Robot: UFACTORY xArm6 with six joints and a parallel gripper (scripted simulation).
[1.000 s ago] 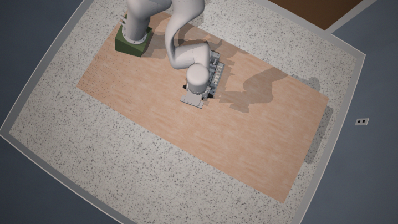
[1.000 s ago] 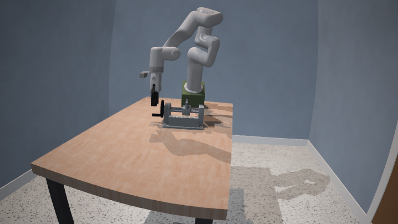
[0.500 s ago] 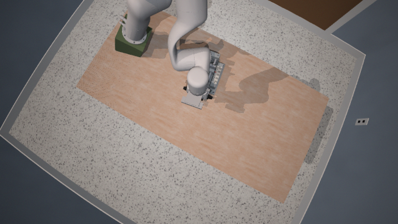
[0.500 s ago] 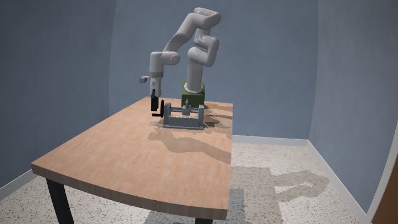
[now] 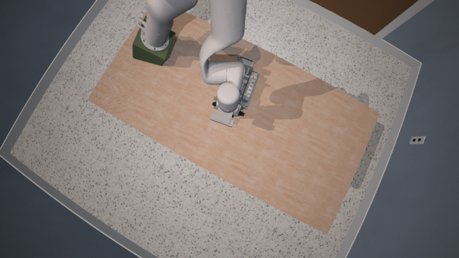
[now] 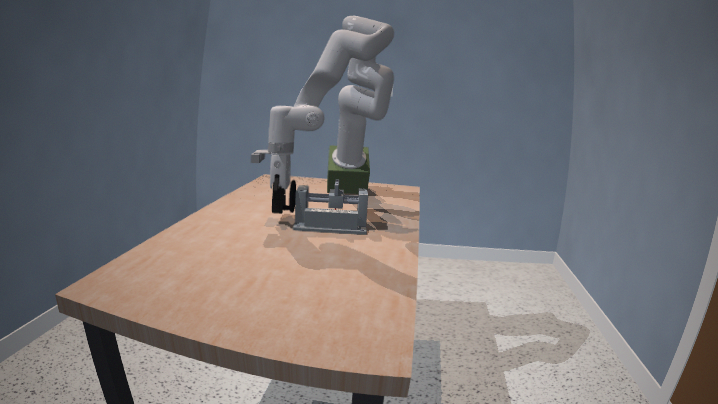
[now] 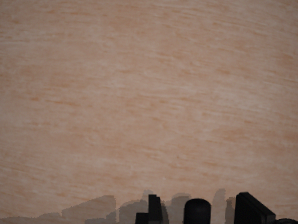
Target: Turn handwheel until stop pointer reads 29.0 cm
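Now: hand 10 mm to the right of the crank handle and 10 mm above it. Also, from my hand: black handwheel 20 mm to the left; then stop carriage 160 mm to the left, 40 mm above, 20 mm behind.
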